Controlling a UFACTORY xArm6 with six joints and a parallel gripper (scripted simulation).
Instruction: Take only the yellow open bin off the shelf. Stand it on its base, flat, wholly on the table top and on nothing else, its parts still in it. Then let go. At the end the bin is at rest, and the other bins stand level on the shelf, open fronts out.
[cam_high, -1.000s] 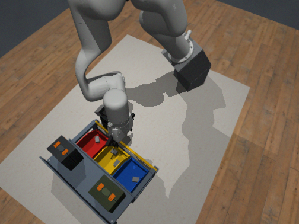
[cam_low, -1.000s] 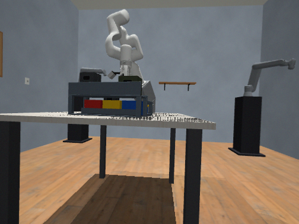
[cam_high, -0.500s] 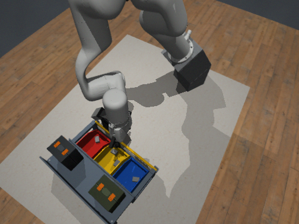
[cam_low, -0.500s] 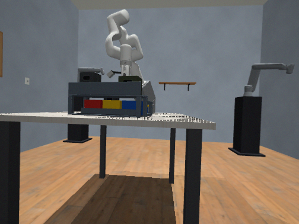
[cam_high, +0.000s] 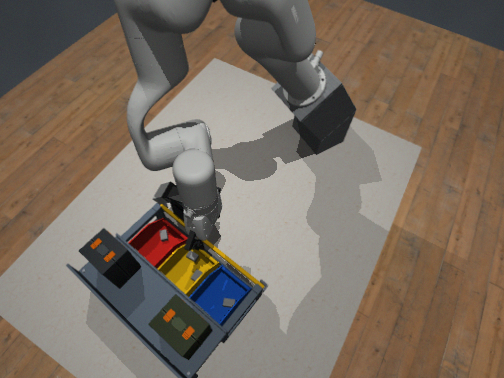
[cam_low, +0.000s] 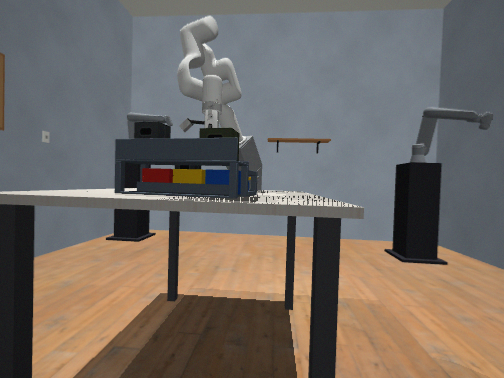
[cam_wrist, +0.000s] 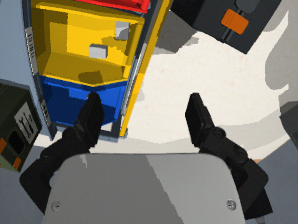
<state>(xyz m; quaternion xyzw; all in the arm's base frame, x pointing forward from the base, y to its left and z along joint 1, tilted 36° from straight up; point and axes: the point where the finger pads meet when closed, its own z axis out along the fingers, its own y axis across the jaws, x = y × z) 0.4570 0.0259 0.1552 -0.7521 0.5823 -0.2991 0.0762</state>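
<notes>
The thin yellow bar lies 10 cm below my hand. Round my hand: red bin 9 cm ahead, 12 cm to the right, 12 cm below; blue bin 12 cm ahead, 10 cm to the left, 12 cm below; yellow open bin 10 cm ahead, 1 cm to the right, 12 cm below.
</notes>
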